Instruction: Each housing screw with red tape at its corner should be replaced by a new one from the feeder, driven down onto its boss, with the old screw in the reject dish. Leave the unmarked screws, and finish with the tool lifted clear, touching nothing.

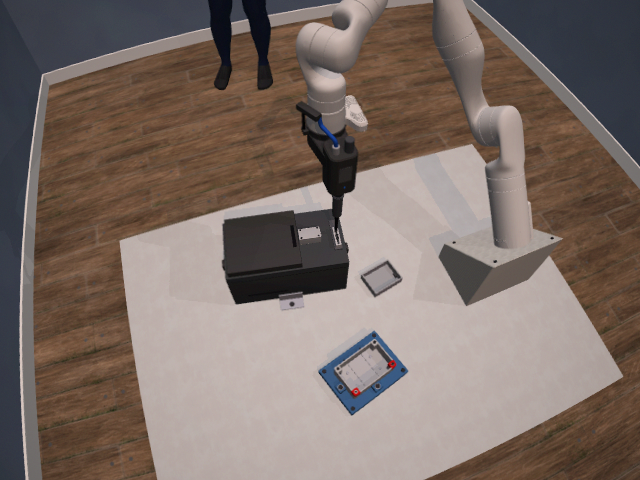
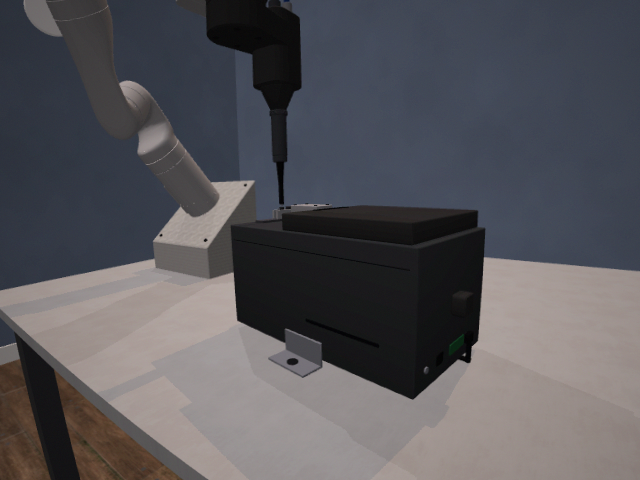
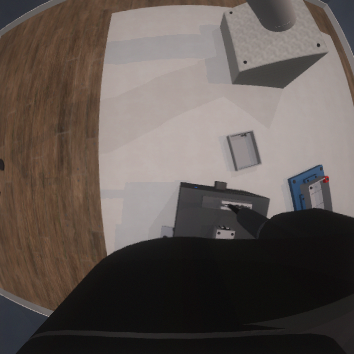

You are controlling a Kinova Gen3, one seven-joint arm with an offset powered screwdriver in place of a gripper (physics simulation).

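Frame: origin at the arm's base, x back, y right, z up, level; centimetres.
Where they show: end effector, tool point: (image 1: 335, 229) (image 2: 281, 205) (image 3: 230, 206); arm's base, origin of the base link: (image 1: 512, 241) (image 2: 204, 203) (image 3: 277, 17).
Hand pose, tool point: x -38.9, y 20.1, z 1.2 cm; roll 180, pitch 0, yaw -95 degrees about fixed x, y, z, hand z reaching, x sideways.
Note:
Things, the pixels of their top centre, and the offset from my tool point. "spot": a spot on its surface instead.
- screwdriver, middle of its top: (image 3: 244, 215) (image 2: 280, 162) (image 1: 336, 214) dz +6.4, dx +0.0, dy +0.0 cm
- light screw rail, middle of its top: (image 3: 242, 207) (image 1: 337, 237) dz -0.2, dx -0.5, dy -2.0 cm
- black feeder, middle of its top: (image 2: 346, 205) (image 3: 214, 278) (image 1: 282, 236) dz +0.3, dx -12.1, dy +3.2 cm
- blue plate, middle of its top: (image 1: 363, 371) (image 3: 312, 199) dz -15.2, dx -6.1, dy -29.5 cm
- grey dish, middle of its top: (image 3: 245, 149) (image 1: 382, 276) dz -14.7, dx +9.4, dy -9.2 cm
- raised lid, surface spot: (image 2: 372, 224) spot: dz -0.6, dx -19.2, dy +12.9 cm
- small white block, surface spot: (image 3: 224, 233) (image 1: 317, 231) spot: dz +0.3, dx -4.1, dy +1.2 cm
My screwdriver (image 1: 336, 230) (image 2: 281, 203) (image 3: 229, 206) points straight down, its bit tip at the light screw rail (image 1: 339, 240) (image 3: 245, 205) on top of the black feeder (image 1: 289, 283) (image 2: 330, 289) (image 3: 197, 215). Whether a screw is on the bit is too small to tell. The pale housing (image 1: 347, 357) (image 3: 326, 196) sits on a blue plate (image 1: 353, 404) (image 3: 294, 186). Red tape marks its right corner (image 1: 391, 364) (image 3: 326, 179), which shows a dark spot, and its front corner (image 1: 355, 392), which shows a greyish head. The grey dish (image 1: 388, 287) (image 3: 231, 153) has a small dark thing at one end.
The arm's wedge-shaped base (image 1: 504, 273) (image 2: 186, 260) (image 3: 260, 70) stands beyond the dish. A raised lid (image 1: 261, 242) (image 2: 372, 224) and a small white block (image 1: 309, 233) (image 3: 224, 233) are on the feeder. A metal bracket (image 1: 284, 304) (image 2: 305, 348) stands at its side. A person's legs (image 1: 221, 41) show behind the table.

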